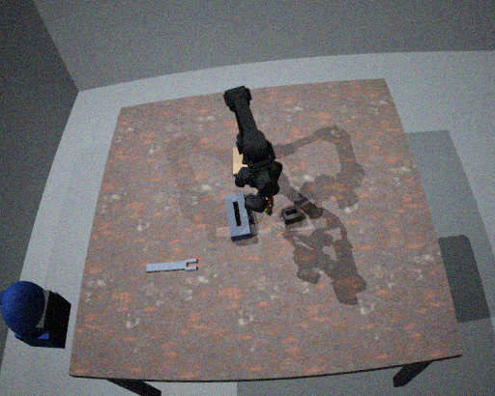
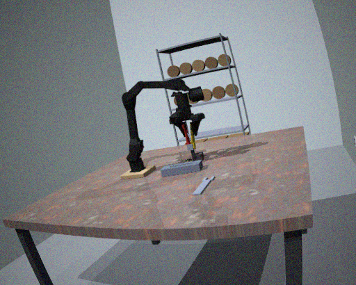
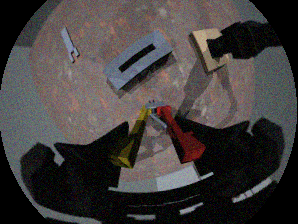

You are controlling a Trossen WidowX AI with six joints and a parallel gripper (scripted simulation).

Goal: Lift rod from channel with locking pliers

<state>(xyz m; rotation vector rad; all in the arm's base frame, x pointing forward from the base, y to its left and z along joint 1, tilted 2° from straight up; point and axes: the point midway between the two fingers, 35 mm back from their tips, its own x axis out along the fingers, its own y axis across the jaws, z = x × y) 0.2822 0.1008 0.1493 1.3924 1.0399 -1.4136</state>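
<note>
The grey channel block is 12 cm to the right of my gripper tip, 12 cm below it and 1 cm behind it. Round my gripper tip: flat grey forked bar 30 cm to the right, 19 cm ahead, 13 cm below; then small dark holster 13 cm below, 8 cm to the left, 2 cm behind.
</note>
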